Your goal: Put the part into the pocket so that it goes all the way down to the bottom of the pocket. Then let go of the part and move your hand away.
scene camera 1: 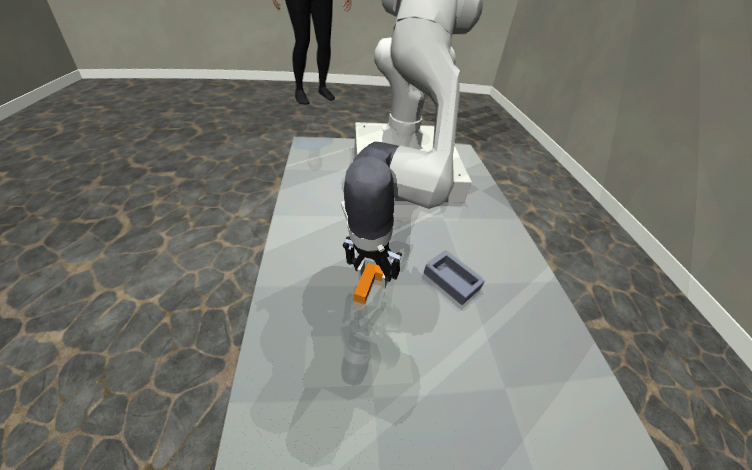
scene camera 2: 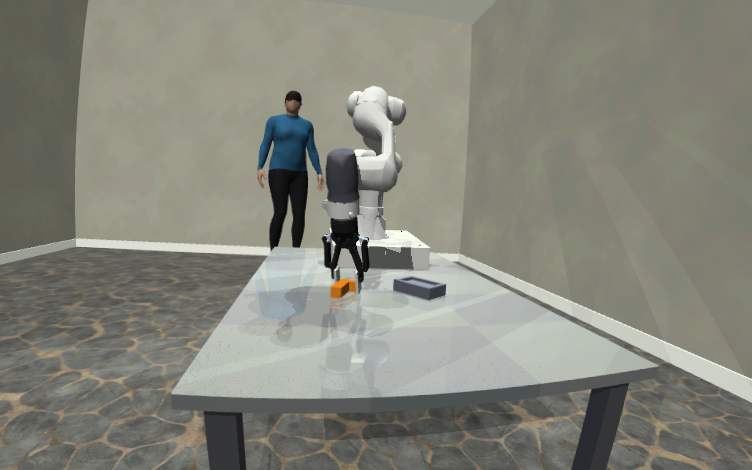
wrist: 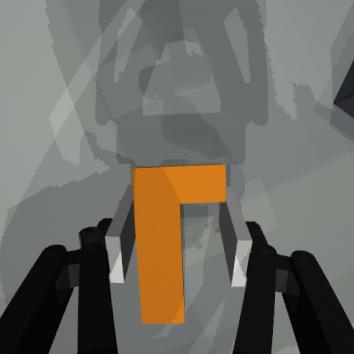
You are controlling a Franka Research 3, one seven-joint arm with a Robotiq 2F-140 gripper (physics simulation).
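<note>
The orange L-shaped part (scene camera 1: 363, 284) (scene camera 2: 338, 289) (wrist: 159, 245) lies flat, low at the table top. My gripper (scene camera 1: 375, 271) (scene camera 2: 347, 280) (wrist: 179, 204) points down and is shut on it: one finger pad is against the outer side of the long arm, the other against the end of the short arm. In the wrist view the long arm runs toward the bottom of the picture. The grey-blue block with the pocket (scene camera 1: 443, 288) (scene camera 2: 409, 289) stands apart, right of the gripper in both scene views, turned at an angle. Its pocket opens upward. A dark corner of it (wrist: 348, 97) shows in the wrist view.
The glossy grey table (scene camera 1: 443, 387) (scene camera 2: 415, 360) carries the part and the block, and shows reflections and shadows. The robot's white base (scene camera 1: 457, 180) (scene camera 2: 413, 256) stands at the far end of the table. A person (scene camera 1: 310, 44) (scene camera 2: 289, 144) stands on the floor behind the table.
</note>
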